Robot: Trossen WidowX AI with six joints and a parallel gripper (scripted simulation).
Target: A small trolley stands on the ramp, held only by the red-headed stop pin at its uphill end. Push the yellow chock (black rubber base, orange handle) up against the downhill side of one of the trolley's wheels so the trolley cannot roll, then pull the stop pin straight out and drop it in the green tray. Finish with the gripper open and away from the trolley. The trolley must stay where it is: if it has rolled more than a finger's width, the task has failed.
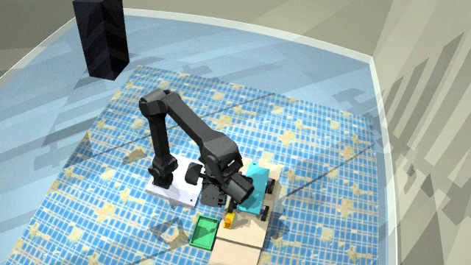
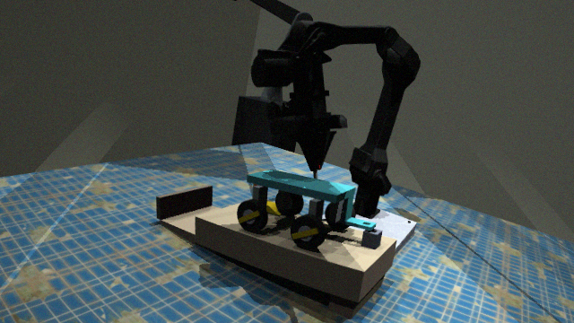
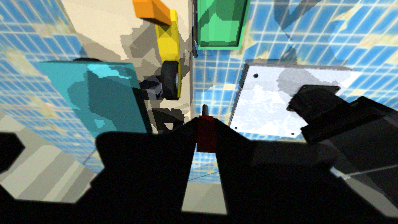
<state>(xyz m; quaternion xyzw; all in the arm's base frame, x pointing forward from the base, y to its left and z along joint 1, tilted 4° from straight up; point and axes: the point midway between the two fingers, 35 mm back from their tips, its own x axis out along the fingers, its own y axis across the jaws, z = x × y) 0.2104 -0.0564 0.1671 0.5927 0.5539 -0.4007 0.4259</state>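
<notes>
Now: the green tray 160 mm below my gripper tip, 100 mm to the right of it and 20 mm behind it. Round my gripper tip: yellow chock 70 mm below, 60 mm to the right, 50 mm ahead; then red-headed stop pin right at my gripper tip; then trolley 100 mm ahead, 40 mm below, 30 mm to the left.
</notes>
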